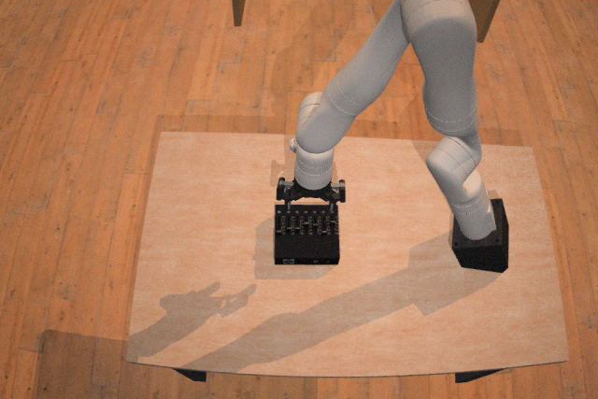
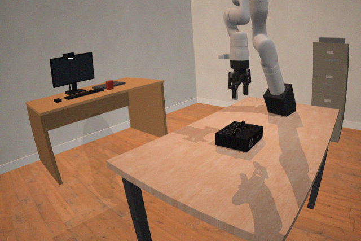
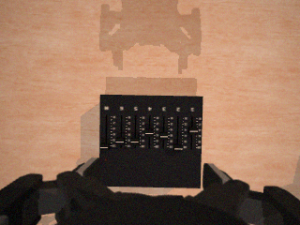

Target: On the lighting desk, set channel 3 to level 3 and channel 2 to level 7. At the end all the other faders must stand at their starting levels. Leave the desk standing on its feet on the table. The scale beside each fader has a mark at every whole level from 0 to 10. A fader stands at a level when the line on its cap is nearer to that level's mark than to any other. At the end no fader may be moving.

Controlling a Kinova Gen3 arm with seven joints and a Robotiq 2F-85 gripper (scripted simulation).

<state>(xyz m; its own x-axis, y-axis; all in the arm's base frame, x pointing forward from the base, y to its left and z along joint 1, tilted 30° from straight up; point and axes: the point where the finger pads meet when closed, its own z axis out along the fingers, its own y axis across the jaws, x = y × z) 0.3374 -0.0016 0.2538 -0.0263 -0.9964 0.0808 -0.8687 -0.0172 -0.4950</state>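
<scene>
Now: the channel 2 fader cap 130 mm below my hand, 40 mm behind it and 10 mm to the left of it. From my hand the other things lie so: channel 3 fader cap (130 mm below, 20 mm behind, 10 mm to the right).
</scene>
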